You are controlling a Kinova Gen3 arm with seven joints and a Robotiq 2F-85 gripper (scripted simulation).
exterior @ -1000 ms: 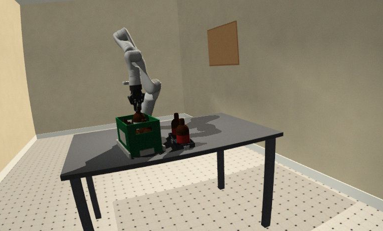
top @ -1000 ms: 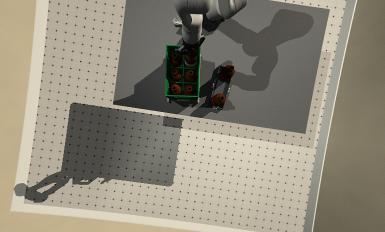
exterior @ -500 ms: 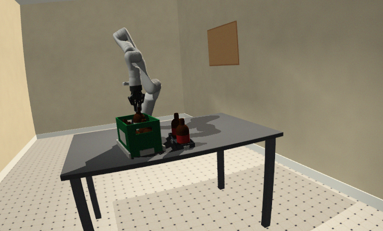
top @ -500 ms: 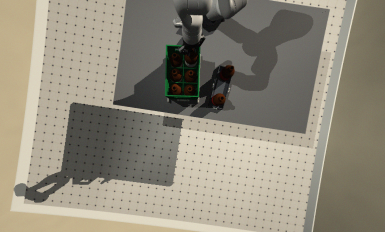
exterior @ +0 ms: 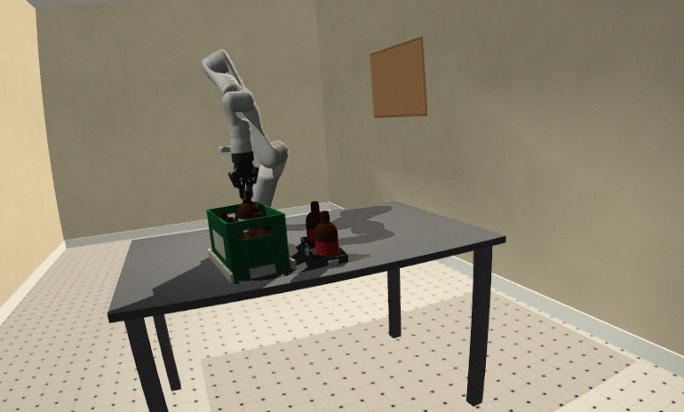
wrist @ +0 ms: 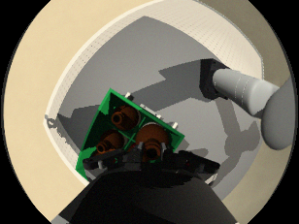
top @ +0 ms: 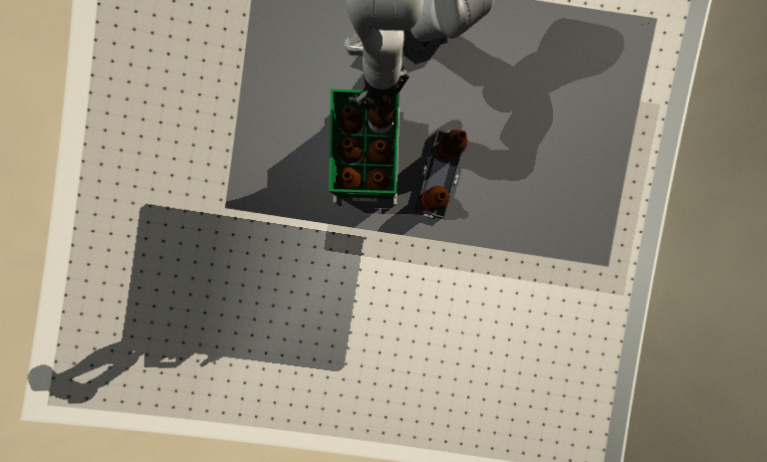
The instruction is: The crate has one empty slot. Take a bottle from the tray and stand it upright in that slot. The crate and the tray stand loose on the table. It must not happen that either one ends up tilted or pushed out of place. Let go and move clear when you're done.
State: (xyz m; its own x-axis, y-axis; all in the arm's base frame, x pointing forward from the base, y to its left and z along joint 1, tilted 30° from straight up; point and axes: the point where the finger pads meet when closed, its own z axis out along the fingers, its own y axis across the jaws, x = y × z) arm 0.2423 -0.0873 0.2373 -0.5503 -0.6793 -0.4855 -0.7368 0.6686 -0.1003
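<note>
Now: the green crate 10 cm ahead of my hand, 1 cm to the right of it and 13 cm below it. Round my hand: dark tray 5 cm ahead, 24 cm to the left, 20 cm below.
</note>
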